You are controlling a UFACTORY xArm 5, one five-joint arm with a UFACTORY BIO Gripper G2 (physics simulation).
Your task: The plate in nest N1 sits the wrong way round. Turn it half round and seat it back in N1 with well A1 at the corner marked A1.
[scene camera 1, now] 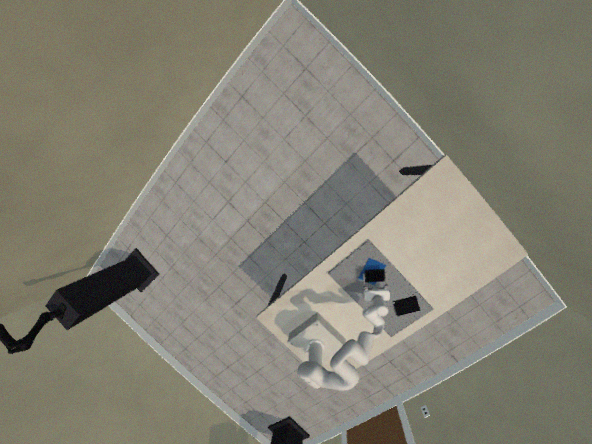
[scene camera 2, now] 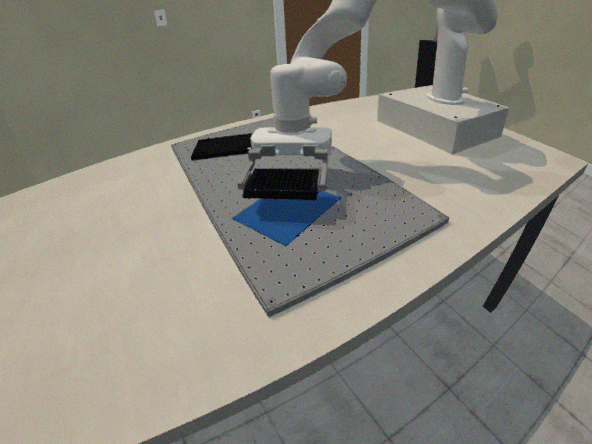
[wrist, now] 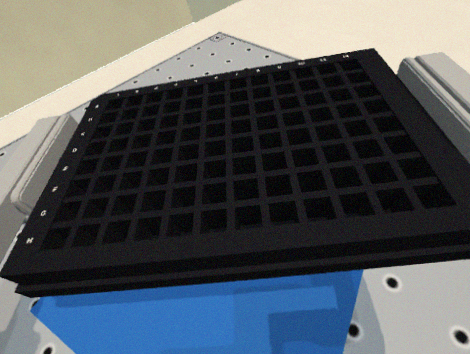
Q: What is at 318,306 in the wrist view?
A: A flat blue square.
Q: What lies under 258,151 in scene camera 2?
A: My gripper.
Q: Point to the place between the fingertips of my gripper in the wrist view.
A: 229,104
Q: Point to a black well plate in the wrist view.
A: At 328,164
